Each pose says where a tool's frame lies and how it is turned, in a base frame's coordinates. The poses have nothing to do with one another.
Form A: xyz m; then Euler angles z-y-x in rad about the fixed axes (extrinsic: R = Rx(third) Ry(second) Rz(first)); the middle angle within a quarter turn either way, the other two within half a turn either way.
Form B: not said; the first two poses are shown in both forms.
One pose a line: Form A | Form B
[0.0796 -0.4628 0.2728 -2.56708 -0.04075 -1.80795] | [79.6 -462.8 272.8 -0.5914 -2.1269 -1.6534]
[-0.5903 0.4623 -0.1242 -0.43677 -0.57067 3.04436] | [-590.3 462.3 -124.2 -2.9203 -0.6045 0.8854]
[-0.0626 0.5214 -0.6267 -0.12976 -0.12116 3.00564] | [-62.6 521.4 -626.7 3.0021 0.1826 -0.1953]
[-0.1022 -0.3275 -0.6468 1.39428 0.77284 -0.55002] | [-102.2 -327.5 -646.8 0.0875 0.9609 1.0796]
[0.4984 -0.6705 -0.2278 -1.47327 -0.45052 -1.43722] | [498.4 -670.5 -227.8 -0.8258 -1.2662 -0.8750]
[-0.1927 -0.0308 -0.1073 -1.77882 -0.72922 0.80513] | [-192.7 -30.8 -107.3 1.2094 0.1935 -1.8828]
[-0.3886 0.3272 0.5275 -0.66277 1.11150 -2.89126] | [-388.6 327.2 527.5 2.4625 0.6377 1.5931]
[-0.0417 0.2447 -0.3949 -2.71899 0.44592 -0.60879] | [-41.7 244.7 -394.9 -0.7773 -0.7017 -2.6831]
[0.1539 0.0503 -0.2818 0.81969 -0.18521 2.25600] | [153.9 50.3 -281.8 2.0245 -0.9876 0.2335]
